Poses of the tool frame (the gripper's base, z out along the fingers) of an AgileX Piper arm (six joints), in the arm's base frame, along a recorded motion.
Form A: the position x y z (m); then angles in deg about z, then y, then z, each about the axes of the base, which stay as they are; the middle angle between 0 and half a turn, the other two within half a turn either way.
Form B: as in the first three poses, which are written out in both.
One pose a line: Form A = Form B
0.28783, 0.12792, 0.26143, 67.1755, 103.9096, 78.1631 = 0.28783, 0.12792, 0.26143, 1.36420, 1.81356, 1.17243
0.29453, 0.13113, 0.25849, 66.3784, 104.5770, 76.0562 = 0.29453, 0.13113, 0.25849, 1.32743, 1.82521, 1.15852
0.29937, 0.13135, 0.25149, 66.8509, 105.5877, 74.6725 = 0.29937, 0.13135, 0.25149, 1.30328, 1.84285, 1.16677
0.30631, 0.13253, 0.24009, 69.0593, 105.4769, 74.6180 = 0.30631, 0.13253, 0.24009, 1.30233, 1.84092, 1.20531
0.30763, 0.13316, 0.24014, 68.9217, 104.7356, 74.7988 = 0.30763, 0.13316, 0.24014, 1.30549, 1.82798, 1.20291
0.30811, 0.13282, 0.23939, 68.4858, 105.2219, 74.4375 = 0.30811, 0.13282, 0.23939, 1.29918, 1.83647, 1.19530
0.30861, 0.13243, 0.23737, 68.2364, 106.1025, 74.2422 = 0.30861, 0.13243, 0.23737, 1.29577, 1.85184, 1.19095
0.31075, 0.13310, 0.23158, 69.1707, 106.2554, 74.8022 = 0.31075, 0.13310, 0.23158, 1.30554, 1.85451, 1.20726
